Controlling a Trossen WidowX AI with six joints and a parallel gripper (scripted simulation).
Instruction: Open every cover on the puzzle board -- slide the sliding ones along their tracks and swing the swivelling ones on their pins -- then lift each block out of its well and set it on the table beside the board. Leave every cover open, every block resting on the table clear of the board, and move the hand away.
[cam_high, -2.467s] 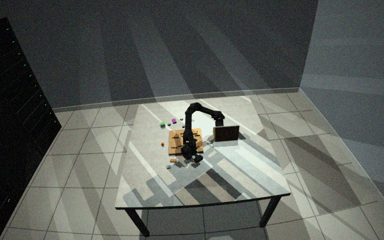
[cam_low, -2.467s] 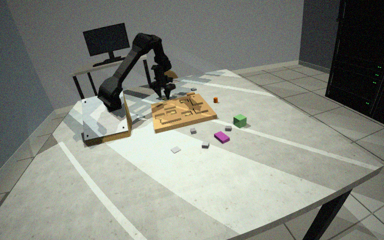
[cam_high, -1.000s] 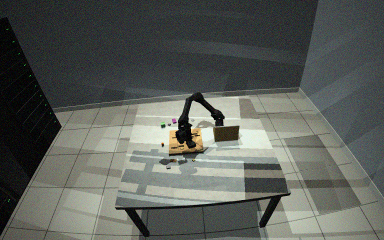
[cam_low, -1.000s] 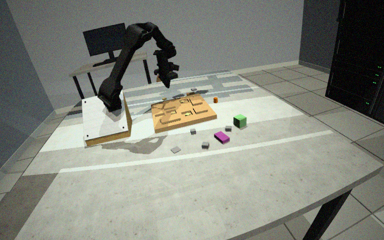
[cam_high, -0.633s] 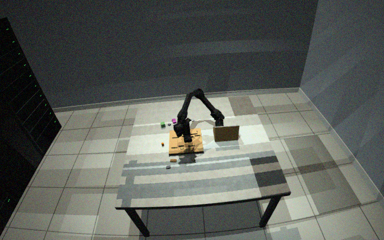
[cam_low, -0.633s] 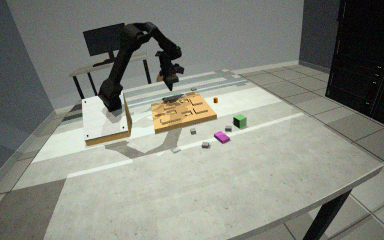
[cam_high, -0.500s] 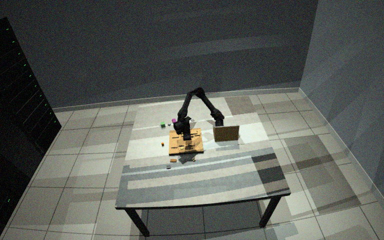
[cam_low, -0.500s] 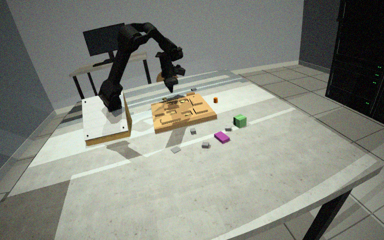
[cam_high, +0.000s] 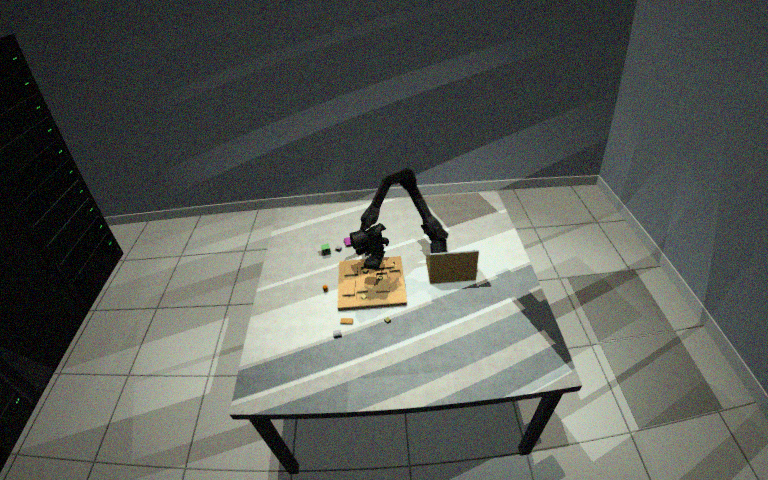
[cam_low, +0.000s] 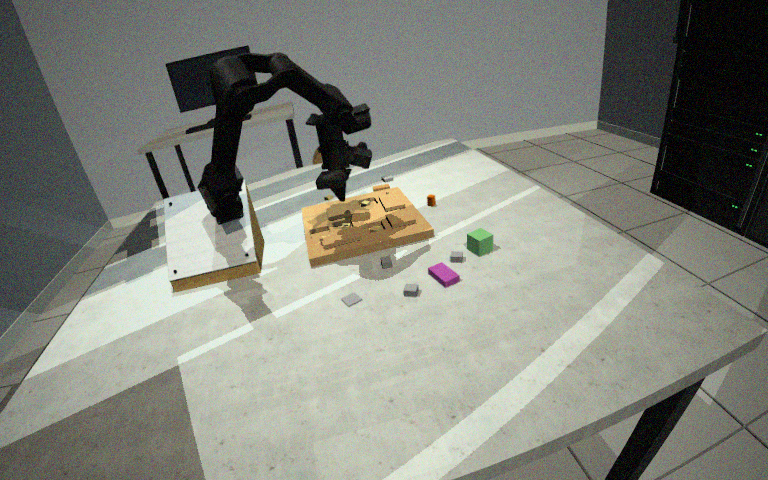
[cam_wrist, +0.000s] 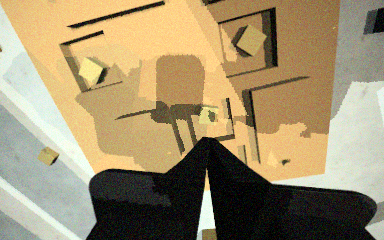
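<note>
Now: the tan puzzle board 60 mm below my gripper tip and 40 mm ahead of it. Also, from my gripper tip: magenta block: 290 mm to the right, 130 mm ahead, 80 mm below; then brown block: 220 mm to the left, 160 mm ahead, 80 mm below; then orange cylinder: 250 mm ahead, 70 mm below, 30 mm to the left.
</note>
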